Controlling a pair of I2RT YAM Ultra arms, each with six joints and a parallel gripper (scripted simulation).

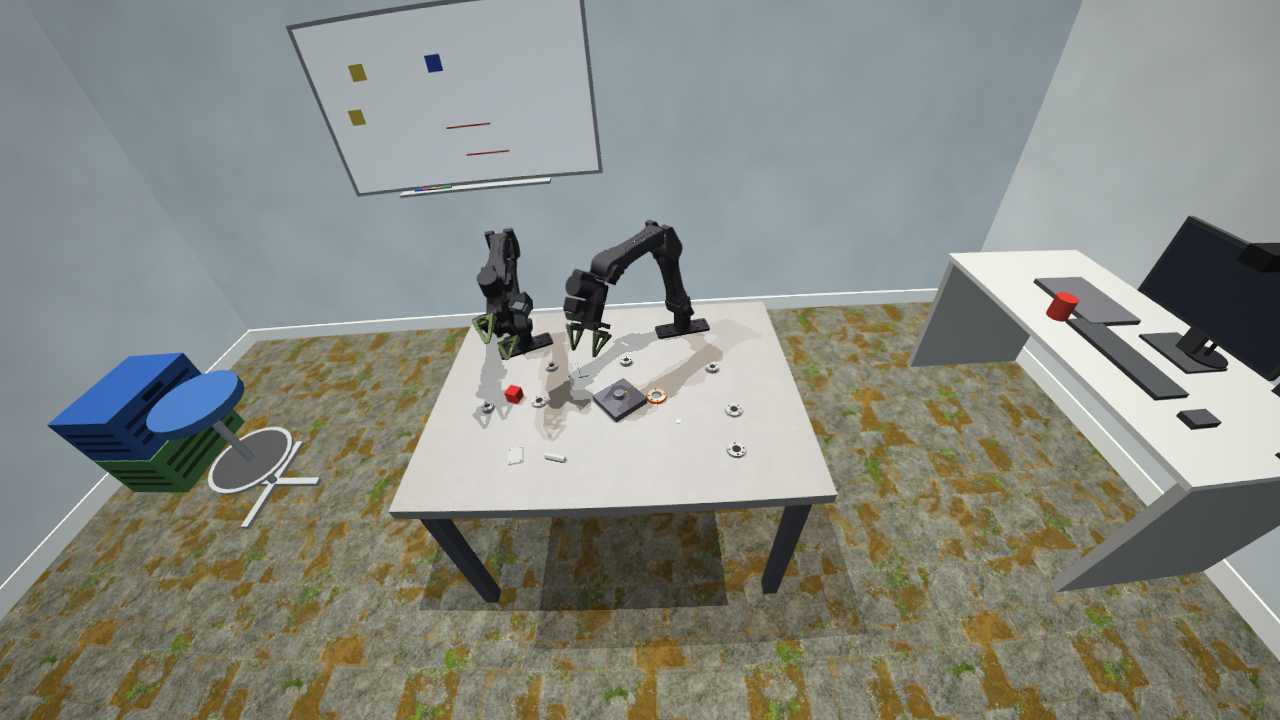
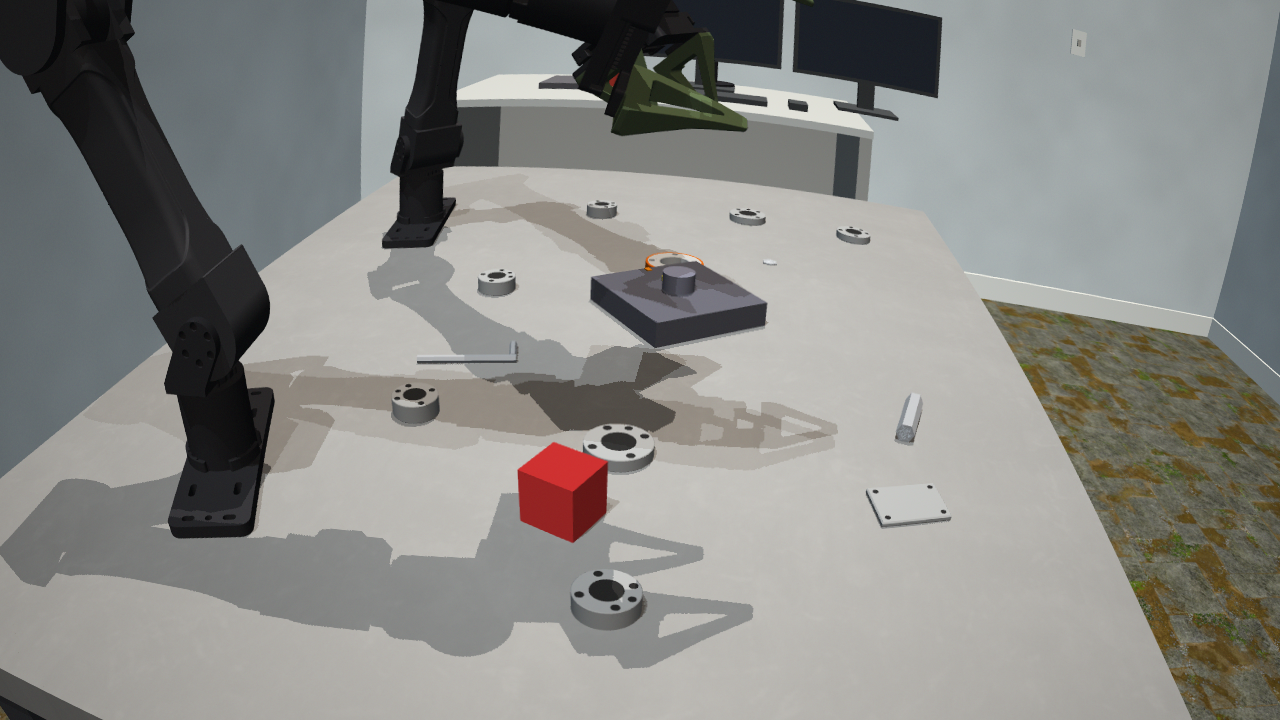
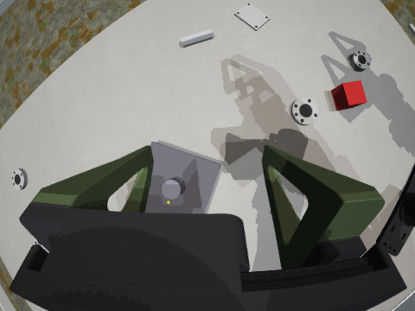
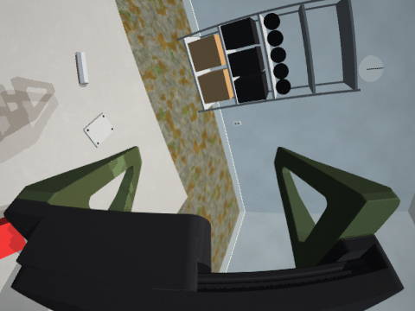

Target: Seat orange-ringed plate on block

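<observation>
My left gripper is now 200 mm above the dark block, 110 mm to the right of it and 10 mm past it. The rest, counted from my left hand: allen key: 210 mm below, 150 mm behind, 40 mm to the right; hex bar: 210 mm below, 200 mm ahead, 120 mm to the right; red cube: 260 mm to the right, 200 mm below, 60 mm behind.
</observation>
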